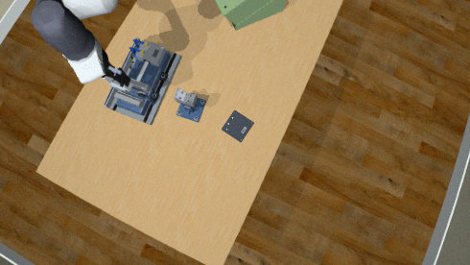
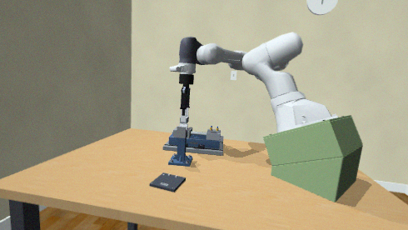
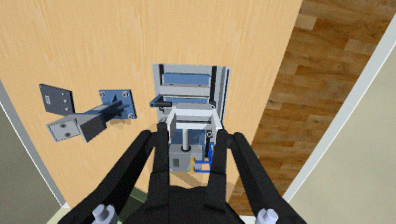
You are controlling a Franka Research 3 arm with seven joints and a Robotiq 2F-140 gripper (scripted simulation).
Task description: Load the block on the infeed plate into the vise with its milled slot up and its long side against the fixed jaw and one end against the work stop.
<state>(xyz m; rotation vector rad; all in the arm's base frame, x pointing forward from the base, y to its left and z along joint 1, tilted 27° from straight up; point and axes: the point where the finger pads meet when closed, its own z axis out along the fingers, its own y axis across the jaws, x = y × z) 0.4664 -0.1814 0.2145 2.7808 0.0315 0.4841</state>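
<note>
Now: hand 20 mm above the grey part. Round my hand: vise 70 mm behind, 20 mm to the left, 130 mm below; then dark work stop rod 70 mm to the left, 80 mm below; then grey air cylinder 160 mm behind, 30 mm to the left, 90 mm below.
</note>
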